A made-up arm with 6 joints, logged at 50 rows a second.
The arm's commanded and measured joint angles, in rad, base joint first. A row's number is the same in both.
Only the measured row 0 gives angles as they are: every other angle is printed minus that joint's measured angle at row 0.
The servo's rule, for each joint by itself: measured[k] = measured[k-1] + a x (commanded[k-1-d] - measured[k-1]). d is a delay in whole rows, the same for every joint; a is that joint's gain. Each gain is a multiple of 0.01, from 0.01 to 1. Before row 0 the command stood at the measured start. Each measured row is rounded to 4 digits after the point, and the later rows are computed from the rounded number. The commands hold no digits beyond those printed.
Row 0, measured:
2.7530, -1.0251, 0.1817, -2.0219, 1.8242, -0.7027
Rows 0 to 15, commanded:
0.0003, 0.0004, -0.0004, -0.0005, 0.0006, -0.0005
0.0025, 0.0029, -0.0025, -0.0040, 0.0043, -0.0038
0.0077, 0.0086, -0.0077, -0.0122, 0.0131, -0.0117
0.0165, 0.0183, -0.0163, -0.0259, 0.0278, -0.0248
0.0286, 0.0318, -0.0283, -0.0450, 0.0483, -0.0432
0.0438, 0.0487, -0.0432, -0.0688, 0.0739, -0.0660
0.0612, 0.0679, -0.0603, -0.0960, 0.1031, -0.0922
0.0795, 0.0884, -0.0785, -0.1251, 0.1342, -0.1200
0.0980, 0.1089, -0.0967, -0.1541, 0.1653, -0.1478
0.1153, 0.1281, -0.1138, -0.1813, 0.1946, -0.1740
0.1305, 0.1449, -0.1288, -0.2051, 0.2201, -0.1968
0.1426, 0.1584, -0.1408, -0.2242, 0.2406, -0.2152
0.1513, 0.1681, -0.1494, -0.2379, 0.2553, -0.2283
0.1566, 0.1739, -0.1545, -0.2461, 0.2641, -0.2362
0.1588, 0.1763, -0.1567, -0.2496, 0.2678, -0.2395
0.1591, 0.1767, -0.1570, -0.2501, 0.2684, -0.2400
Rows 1 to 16, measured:
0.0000, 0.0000, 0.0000, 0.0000, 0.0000, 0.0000
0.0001, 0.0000, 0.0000, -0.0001, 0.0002, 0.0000
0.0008, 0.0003, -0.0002, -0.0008, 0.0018, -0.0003
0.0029, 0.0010, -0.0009, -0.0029, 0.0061, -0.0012
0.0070, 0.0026, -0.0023, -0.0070, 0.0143, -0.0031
0.0135, 0.0052, -0.0046, -0.0138, 0.0272, -0.0063
0.0226, 0.0091, -0.0081, -0.0237, 0.0449, -0.0111
0.0342, 0.0144, -0.0128, -0.0367, 0.0670, -0.0176
0.0478, 0.0211, -0.0187, -0.0526, 0.0925, -0.0258
0.0629, 0.0290, -0.0257, -0.0709, 0.1202, -0.0356
0.0786, 0.0379, -0.0336, -0.0908, 0.1485, -0.0467
0.0942, 0.0475, -0.0422, -0.1114, 0.1757, -0.0587
0.1087, 0.0575, -0.0511, -0.1317, 0.2004, -0.0712
0.1215, 0.0675, -0.0599, -0.1508, 0.2213, -0.0838
0.1320, 0.0771, -0.0684, -0.1680, 0.2376, -0.0960
0.1400, 0.0860, -0.0763, -0.1827, 0.2491, -0.1075
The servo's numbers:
d 1
a 0.30 0.09 0.09 0.18 0.38 0.08

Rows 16 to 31, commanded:
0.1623, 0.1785, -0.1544, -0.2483, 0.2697, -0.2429
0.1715, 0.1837, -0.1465, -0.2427, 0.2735, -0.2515
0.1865, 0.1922, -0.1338, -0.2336, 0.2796, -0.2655
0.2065, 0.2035, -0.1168, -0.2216, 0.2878, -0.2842
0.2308, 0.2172, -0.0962, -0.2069, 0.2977, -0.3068
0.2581, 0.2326, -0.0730, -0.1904, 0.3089, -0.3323
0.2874, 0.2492, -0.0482, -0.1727, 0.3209, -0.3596
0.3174, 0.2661, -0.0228, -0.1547, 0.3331, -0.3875
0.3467, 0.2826, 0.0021, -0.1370, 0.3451, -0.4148
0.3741, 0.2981, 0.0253, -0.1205, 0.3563, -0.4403
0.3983, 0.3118, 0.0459, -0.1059, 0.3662, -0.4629
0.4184, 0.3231, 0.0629, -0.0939, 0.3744, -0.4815
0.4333, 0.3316, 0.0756, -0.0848, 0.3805, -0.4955
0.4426, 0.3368, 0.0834, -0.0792, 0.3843, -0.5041
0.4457, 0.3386, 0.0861, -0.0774, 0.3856, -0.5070
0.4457, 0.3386, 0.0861, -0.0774, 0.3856, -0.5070
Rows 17 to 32, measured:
0.1457, 0.0942, -0.0836, -0.1948, 0.2564, -0.1181
0.1507, 0.1018, -0.0900, -0.2044, 0.2615, -0.1281
0.1569, 0.1092, -0.0951, -0.2113, 0.2661, -0.1380
0.1658, 0.1167, -0.0986, -0.2153, 0.2712, -0.1482
0.1780, 0.1245, -0.1002, -0.2164, 0.2775, -0.1591
0.1938, 0.1328, -0.0998, -0.2147, 0.2852, -0.1709
0.2131, 0.1418, -0.0974, -0.2103, 0.2942, -0.1838
0.2354, 0.1515, -0.0930, -0.2035, 0.3043, -0.1979
0.2600, 0.1618, -0.0867, -0.1947, 0.3152, -0.2131
0.2860, 0.1727, -0.0787, -0.1843, 0.3266, -0.2292
0.3124, 0.1840, -0.0693, -0.1728, 0.3379, -0.2461
0.3382, 0.1955, -0.0589, -0.1608, 0.3487, -0.2634
0.3623, 0.2070, -0.0479, -0.1488, 0.3585, -0.2808
0.3836, 0.2182, -0.0368, -0.1373, 0.3669, -0.2980
0.4013, 0.2289, -0.0260, -0.1268, 0.3735, -0.3145
0.4146, 0.2388, -0.0159, -0.1179, 0.3781, -0.3299

